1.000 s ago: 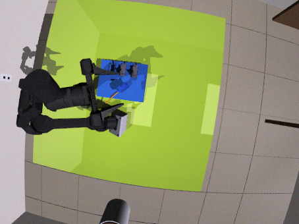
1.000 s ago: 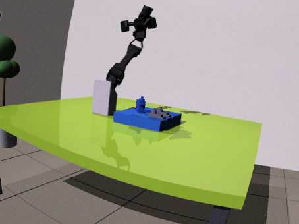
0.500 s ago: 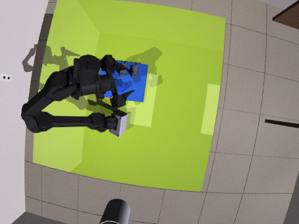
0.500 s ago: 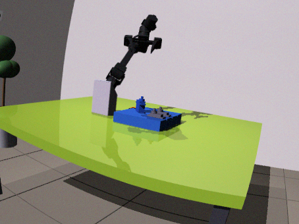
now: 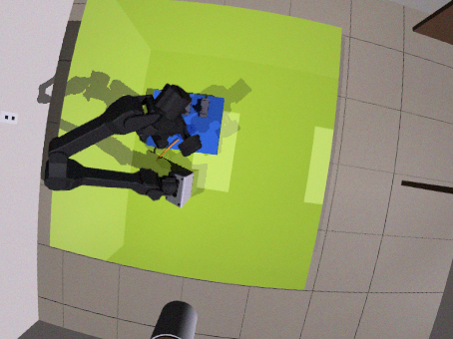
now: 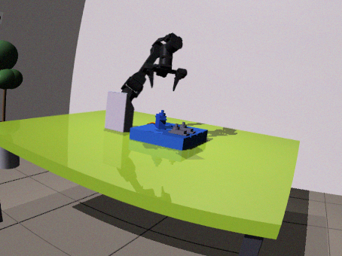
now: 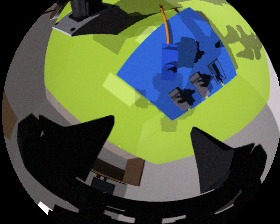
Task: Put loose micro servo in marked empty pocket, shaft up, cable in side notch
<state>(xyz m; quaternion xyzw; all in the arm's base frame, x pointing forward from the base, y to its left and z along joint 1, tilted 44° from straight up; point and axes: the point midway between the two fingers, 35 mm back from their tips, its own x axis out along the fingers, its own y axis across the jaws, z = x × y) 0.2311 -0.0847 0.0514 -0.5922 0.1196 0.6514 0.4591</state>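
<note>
Right now the blue deck is 19 cm below my gripper tip, 6 cm to the left of it and 2 cm behind it.
</note>
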